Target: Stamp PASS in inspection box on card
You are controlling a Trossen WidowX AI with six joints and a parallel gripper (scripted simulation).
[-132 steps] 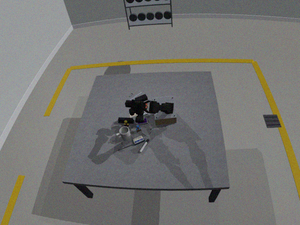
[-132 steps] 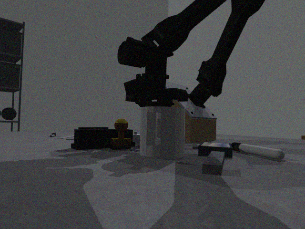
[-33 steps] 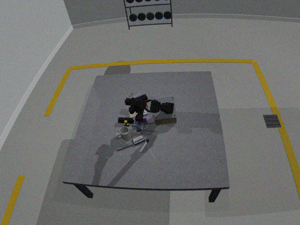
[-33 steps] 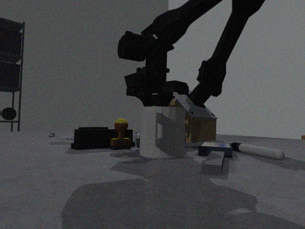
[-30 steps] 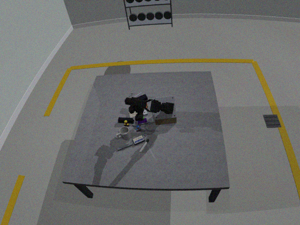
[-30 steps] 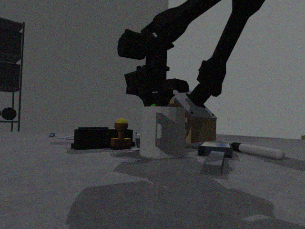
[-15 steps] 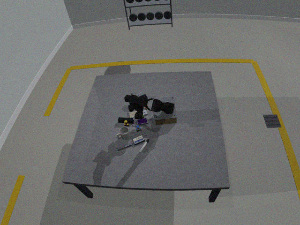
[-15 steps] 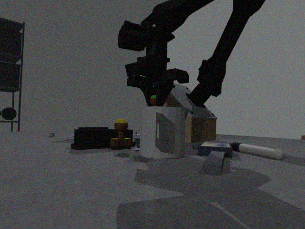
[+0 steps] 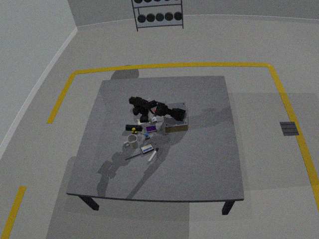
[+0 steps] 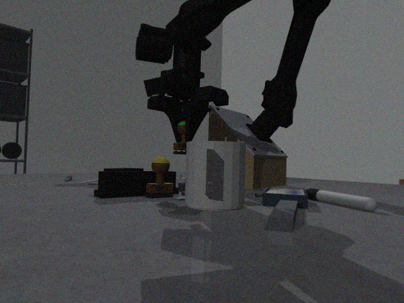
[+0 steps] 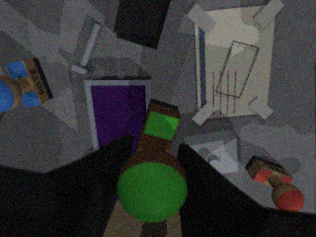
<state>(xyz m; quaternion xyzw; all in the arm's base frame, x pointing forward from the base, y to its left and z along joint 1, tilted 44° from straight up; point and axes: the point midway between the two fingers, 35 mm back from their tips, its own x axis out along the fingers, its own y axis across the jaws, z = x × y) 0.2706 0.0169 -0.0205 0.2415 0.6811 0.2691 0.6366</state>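
My gripper tip is now 4 cm short of the cream card, 6 cm to the left of it and 10 cm above it. From my gripper tip the other things lie so: green-knobbed stamp right at my gripper tip; blue-knobbed stamp 12 cm to the left, 8 cm below; purple ink pad 3 cm behind, 3 cm to the left, 9 cm below.
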